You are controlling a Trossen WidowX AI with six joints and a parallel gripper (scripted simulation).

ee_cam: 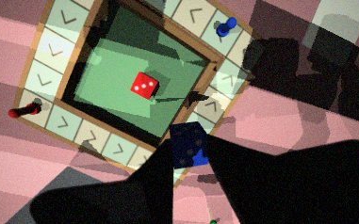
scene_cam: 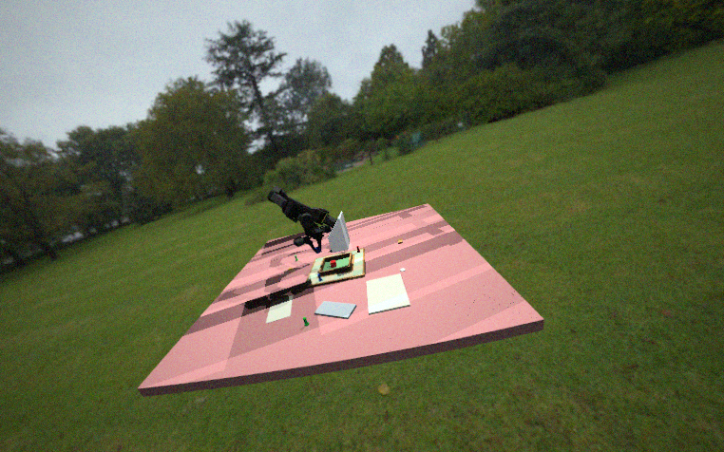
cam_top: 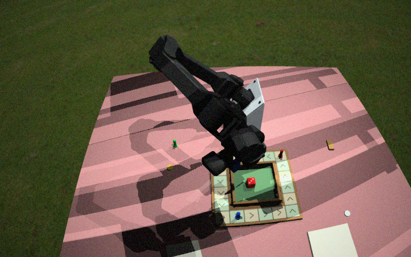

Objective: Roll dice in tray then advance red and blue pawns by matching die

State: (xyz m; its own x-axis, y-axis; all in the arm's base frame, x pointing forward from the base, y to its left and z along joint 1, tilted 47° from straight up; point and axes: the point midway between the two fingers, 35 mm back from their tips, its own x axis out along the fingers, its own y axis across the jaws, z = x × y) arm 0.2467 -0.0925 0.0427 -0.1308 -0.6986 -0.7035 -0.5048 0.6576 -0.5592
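The red pawn is 80 mm behind my gripper tip, 190 mm to the left of it and 80 mm below it. From my gripper tip the other things lie so: blue pawn (130 mm ahead, 10 mm to the right, 80 mm below); then yellow disc (100 mm behind, 200 mm to the right, 110 mm below); then green sunken tray (20 mm ahead, 70 mm to the left, 100 mm below).
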